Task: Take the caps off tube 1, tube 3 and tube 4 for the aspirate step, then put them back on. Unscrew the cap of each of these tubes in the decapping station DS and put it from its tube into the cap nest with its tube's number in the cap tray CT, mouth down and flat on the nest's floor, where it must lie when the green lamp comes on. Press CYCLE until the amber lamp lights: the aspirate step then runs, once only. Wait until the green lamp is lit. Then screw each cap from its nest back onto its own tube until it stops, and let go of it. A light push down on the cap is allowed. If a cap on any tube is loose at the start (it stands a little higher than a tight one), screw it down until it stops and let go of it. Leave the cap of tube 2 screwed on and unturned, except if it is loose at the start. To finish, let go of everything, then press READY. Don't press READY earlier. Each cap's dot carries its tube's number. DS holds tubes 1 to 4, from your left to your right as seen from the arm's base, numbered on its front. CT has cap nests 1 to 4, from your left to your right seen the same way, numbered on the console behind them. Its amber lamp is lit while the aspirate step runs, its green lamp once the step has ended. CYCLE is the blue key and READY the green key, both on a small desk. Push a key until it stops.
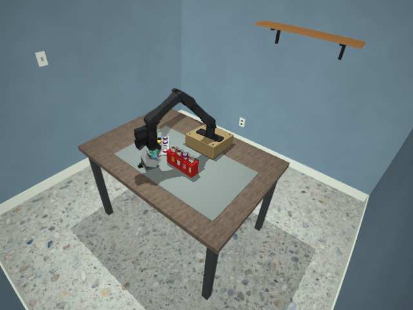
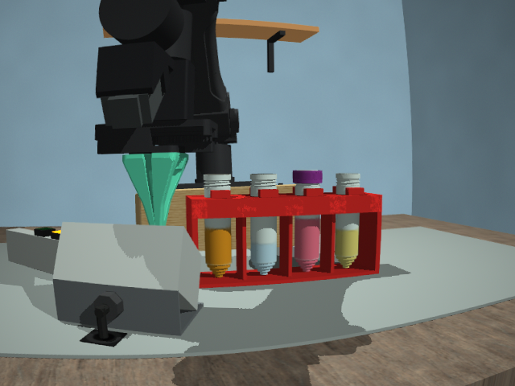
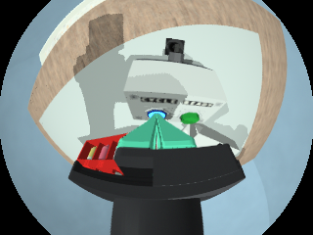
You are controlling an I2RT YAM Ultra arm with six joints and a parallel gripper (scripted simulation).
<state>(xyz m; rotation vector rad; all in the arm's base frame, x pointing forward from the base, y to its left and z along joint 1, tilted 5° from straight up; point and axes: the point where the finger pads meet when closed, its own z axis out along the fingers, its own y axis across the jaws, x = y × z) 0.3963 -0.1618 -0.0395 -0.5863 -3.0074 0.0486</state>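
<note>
The blue key is 10 mm below my hand. The rest, counted from my hand: grey key desk: 20 mm to the right, 20 mm below; then green key: 40 mm to the right, 20 mm behind, 10 mm below.
</note>
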